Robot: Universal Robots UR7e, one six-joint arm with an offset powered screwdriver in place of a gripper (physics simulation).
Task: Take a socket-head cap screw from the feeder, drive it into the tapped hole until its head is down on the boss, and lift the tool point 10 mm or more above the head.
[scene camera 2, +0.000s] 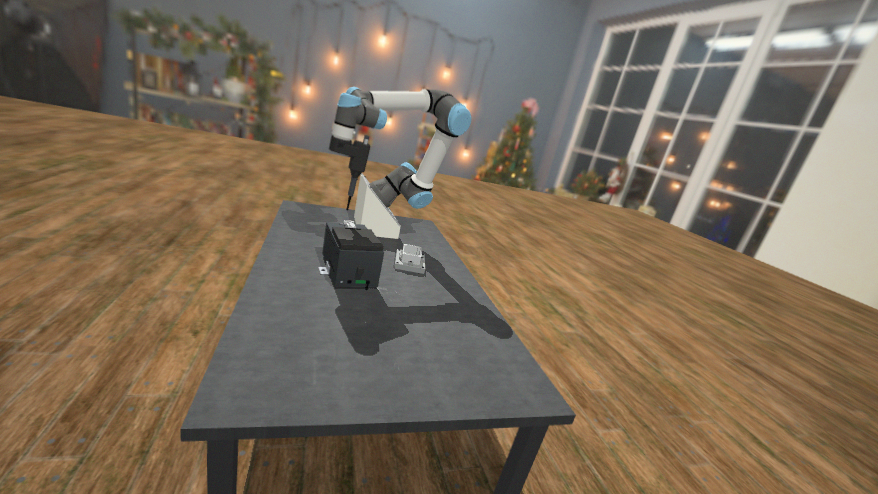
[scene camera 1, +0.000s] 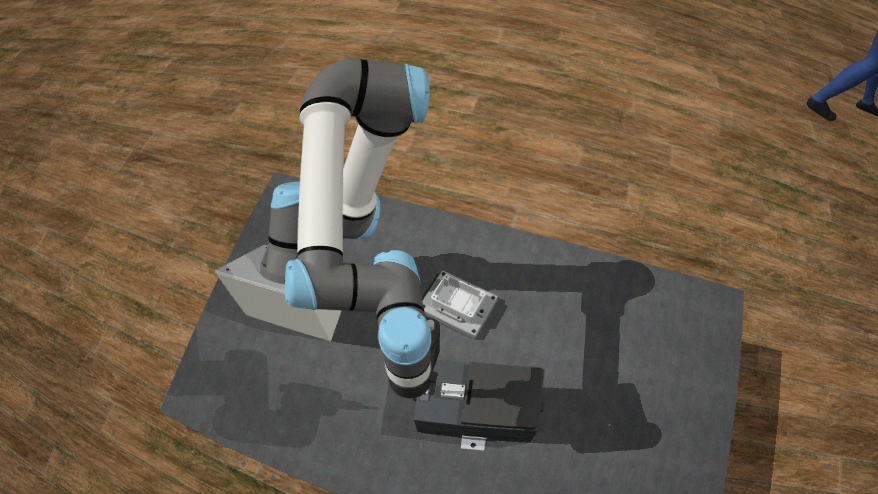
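Observation:
The feeder (scene camera 1: 531, 405) (scene camera 2: 357, 270) is a dark box on the table. Its silver outlet plate (scene camera 1: 453, 390) (scene camera 2: 349, 224) is at the end nearer the arm. The light grey housing (scene camera 1: 481, 323) (scene camera 2: 410, 266) with bosses and holes sits apart from the feeder; which hole is the tapped one I cannot tell. My screwdriver, the gripper (scene camera 2: 348, 207), points down with its tip above the feeder's outlet end, as seen in the scene camera 2 view. In the scene camera 1 view the wrist hides the tip. Whether a screw is on the bit is too small to tell.
The arm's wedge-shaped pedestal (scene camera 1: 279, 313) (scene camera 2: 375, 215) stands on the dark table (scene camera 1: 687, 344) (scene camera 2: 380, 380). A small silver tab (scene camera 1: 473, 443) (scene camera 2: 323, 270) sticks out from the feeder's side. A person's legs (scene camera 1: 850, 76) show on the floor at the upper right in scene camera 1.

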